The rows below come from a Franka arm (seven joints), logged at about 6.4 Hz.
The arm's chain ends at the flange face. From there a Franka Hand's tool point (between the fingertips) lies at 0.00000 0.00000 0.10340 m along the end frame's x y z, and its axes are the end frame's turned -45 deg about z.
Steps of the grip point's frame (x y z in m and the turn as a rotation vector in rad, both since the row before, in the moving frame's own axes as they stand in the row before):
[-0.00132 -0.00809 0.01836 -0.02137 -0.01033 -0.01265]
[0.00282 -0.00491 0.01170 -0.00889 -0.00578 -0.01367]
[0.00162 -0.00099 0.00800 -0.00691 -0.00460 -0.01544]
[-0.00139 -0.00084 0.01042 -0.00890 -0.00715 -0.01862]
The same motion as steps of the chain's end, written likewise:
[-0.00748 -0.00710 0.01839 -0.02242 0.00781 -0.01265]
[-0.00171 -0.00654 0.01171 -0.01037 0.00220 -0.01367]
[0.00027 -0.00269 0.00800 -0.00814 0.00163 -0.01544]
[-0.00172 -0.00078 0.01043 -0.01135 0.00124 -0.01862]

